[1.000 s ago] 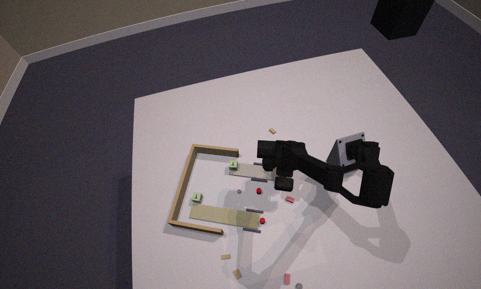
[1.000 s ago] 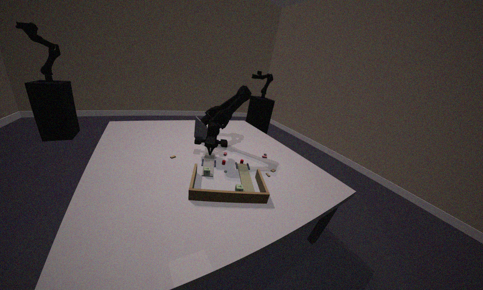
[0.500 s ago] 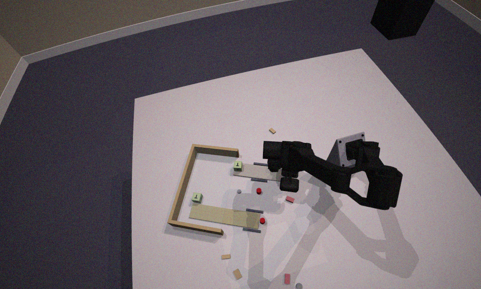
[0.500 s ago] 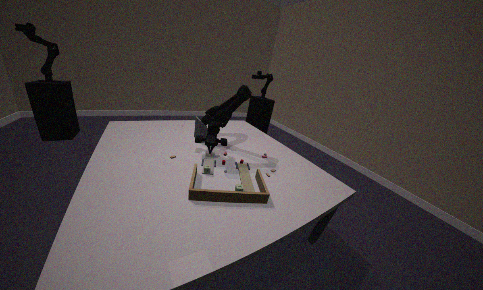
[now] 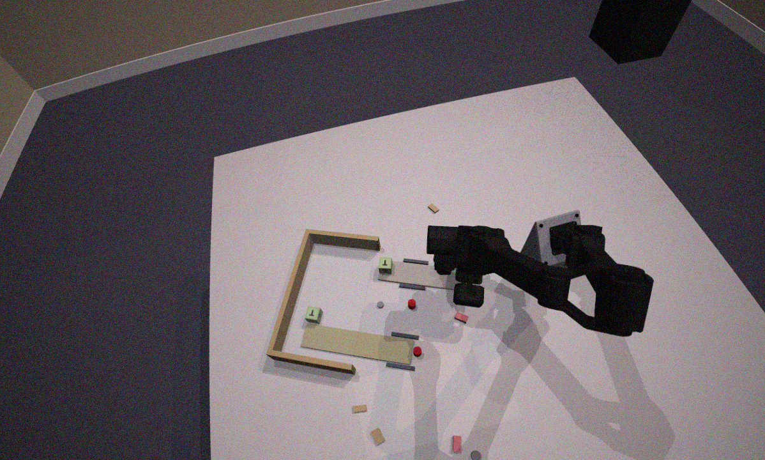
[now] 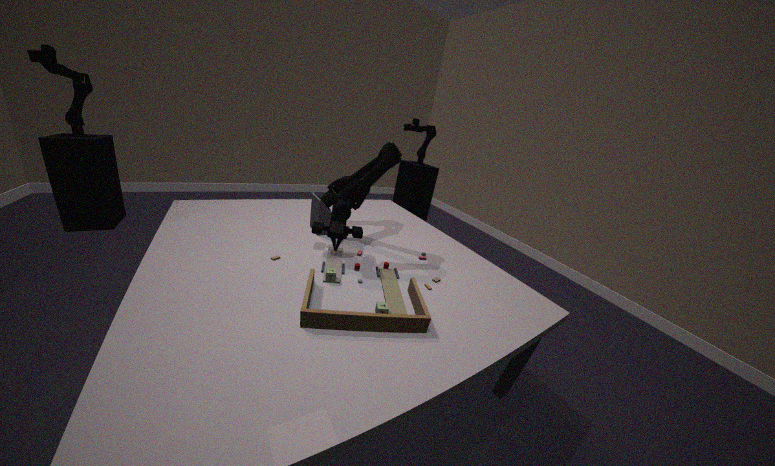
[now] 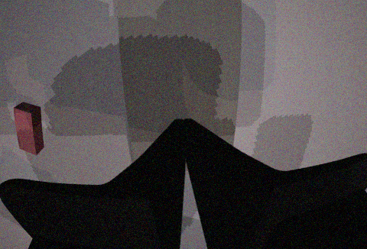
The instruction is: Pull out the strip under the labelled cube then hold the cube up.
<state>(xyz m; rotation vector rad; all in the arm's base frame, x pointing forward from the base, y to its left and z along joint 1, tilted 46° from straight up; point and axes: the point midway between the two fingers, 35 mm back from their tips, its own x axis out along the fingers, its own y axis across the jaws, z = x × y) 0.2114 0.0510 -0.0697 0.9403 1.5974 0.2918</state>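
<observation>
My gripper tip is now 210 mm short of the grey disc.
</observation>
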